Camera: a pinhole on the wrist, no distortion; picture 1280 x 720 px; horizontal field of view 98.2 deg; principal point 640.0 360.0 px. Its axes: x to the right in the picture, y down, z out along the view. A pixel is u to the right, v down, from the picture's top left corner.
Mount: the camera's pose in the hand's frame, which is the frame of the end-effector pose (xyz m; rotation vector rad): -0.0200 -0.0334 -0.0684 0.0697 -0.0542 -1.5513
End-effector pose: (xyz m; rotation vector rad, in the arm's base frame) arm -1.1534 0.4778 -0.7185 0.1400 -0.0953 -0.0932
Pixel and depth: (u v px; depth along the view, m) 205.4 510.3 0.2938
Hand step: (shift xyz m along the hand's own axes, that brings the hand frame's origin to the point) 0.0318 0.1952 0.2329
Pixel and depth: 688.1 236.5 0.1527
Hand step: -0.0657 -0.0489 0.0810
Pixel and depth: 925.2 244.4 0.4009
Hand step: -0.1310 -0.2454 0.3227
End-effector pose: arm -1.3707 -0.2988 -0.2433 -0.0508 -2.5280 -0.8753
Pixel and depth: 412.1 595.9 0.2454
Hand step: 0.0628 0.0668 0.1854
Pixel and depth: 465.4 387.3 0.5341
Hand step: -0.0391 0.1296 0.4676
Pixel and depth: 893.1 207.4 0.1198
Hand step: -0.0613 -0.0900 0.0479
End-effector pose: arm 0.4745 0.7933 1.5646 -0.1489 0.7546 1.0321
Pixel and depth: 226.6 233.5 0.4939
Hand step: -0.1783 0.3275 0.4184
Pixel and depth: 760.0 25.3 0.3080
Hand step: -0.2284 -0.1067 0.2233
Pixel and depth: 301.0 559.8 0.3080
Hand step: 0.0628 0.1536 0.2491
